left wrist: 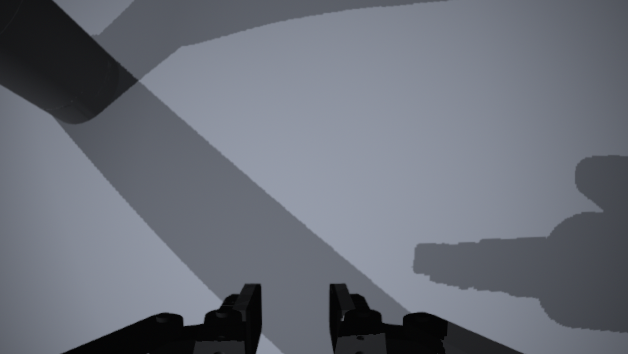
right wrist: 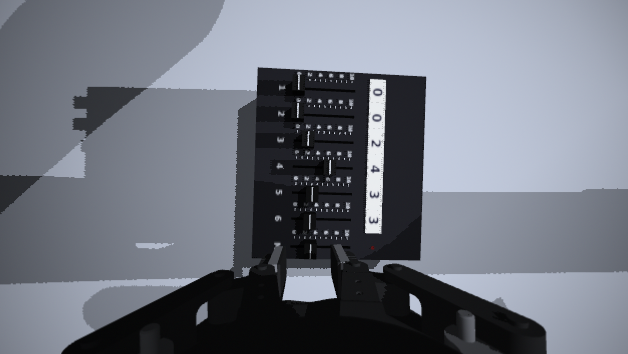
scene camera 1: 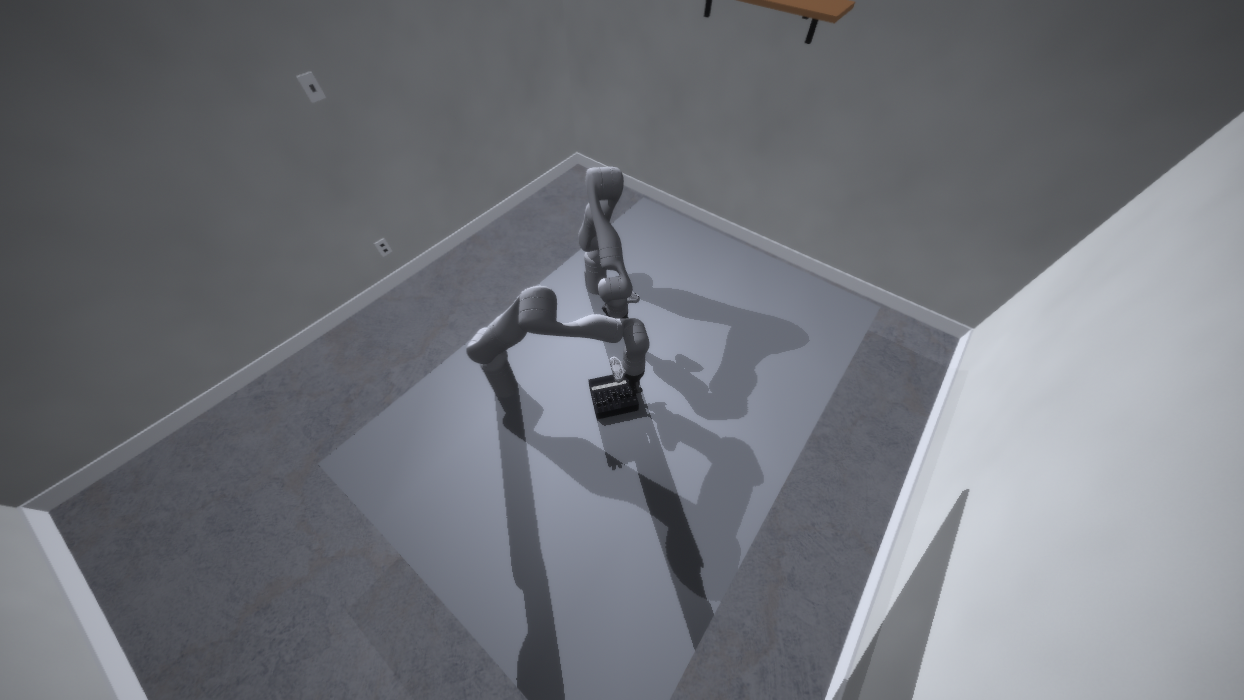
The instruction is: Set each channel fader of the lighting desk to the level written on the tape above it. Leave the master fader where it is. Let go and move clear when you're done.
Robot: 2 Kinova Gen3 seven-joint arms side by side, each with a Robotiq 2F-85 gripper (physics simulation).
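Places are measured from the left arm's base along level axes (x back, y right, z up), in millimetres.
Where they show: left gripper, fingertip midpoint: [left wrist: 295, 305]; right gripper, fingertip midpoint: [right wrist: 308, 259] [scene camera 1: 632, 388]; left arm's base, link origin: [left wrist: 84, 86] [scene camera 1: 597, 287]; right arm's base, link origin: [scene camera 1: 505, 387].
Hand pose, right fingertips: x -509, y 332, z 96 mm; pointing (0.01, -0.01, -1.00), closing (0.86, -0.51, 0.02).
Observation:
Things, the pixels of their top centre, and the offset from my right fingertips. Level surfaces: height alone.
- black lighting desk, top centre: [right wrist: 343, 165] [scene camera 1: 613, 389] dx +60, dy +40, dz -27 mm
- Fader 1, top centre: [right wrist: 298, 82] dx +64, dy +114, dz -27 mm
- fader 2, top centre: [right wrist: 297, 110] dx +52, dy +96, dz -27 mm
- fader 3, top centre: [right wrist: 308, 138] dx +47, dy +73, dz -27 mm
- fader 4, top centre: [right wrist: 330, 167] dx +49, dy +45, dz -27 mm
- fader 5, top centre: [right wrist: 312, 194] dx +26, dy +34, dz -27 mm
- fader 6, top centre: [right wrist: 309, 222] dx +12, dy +16, dz -27 mm
- master fader, top centre: [right wrist: 310, 251] dx +0, dy -4, dz -27 mm
- pale mat, surface height: dz -96 mm
The black lighting desk [scene camera 1: 614, 409] [right wrist: 400, 165] lies on the pale surface. Its white tape [right wrist: 375, 156] reads 0, 0, 2, 4, 3, 3 for channels 1 to 6. Fader 1 [right wrist: 298, 84] and fader 2 [right wrist: 298, 110] stand at 0, fader 3 [right wrist: 308, 139] at about 2, fader 4 [right wrist: 329, 167] at about 6, fader 5 [right wrist: 312, 194] and fader 6 [right wrist: 309, 221] near 3. My right gripper [right wrist: 308, 259] is open over the master fader's end of the desk; the master fader [right wrist: 310, 249] shows between its fingertips near 3. My left gripper [left wrist: 295, 305] is open and empty, away from the desk.
The right arm [scene camera 1: 591, 327] reaches across below the left arm [scene camera 1: 611, 248] in the scene view, their wrists close together. A dark arm part [left wrist: 60, 65] shows at the left wrist view's upper left. Arm shadows cross the pale mat [scene camera 1: 417, 452].

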